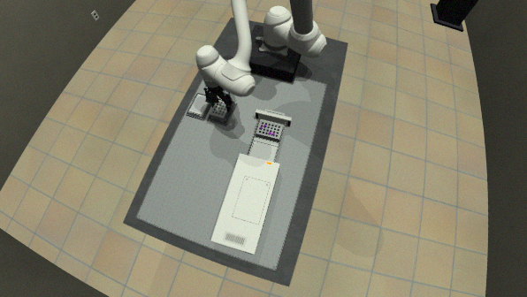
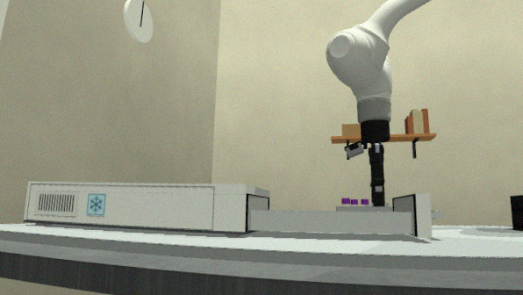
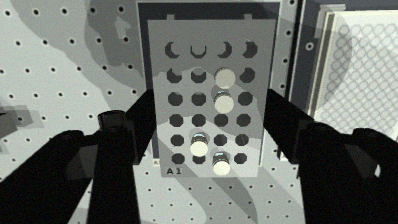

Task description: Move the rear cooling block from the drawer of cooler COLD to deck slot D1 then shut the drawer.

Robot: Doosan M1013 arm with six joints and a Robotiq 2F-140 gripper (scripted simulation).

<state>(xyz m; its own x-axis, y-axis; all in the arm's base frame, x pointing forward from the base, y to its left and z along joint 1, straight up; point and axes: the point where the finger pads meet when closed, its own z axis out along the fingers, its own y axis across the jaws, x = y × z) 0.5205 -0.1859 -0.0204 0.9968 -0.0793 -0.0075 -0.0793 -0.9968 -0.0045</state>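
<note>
Right now the grey cooling block is 30 mm below my hand. From my hand the other things lie so: cooler COLD (290 mm to the left, 290 mm ahead, 20 mm below); deck slot D1 (60 mm below); drawer (300 mm to the left, 100 mm ahead, 20 mm below).
</note>
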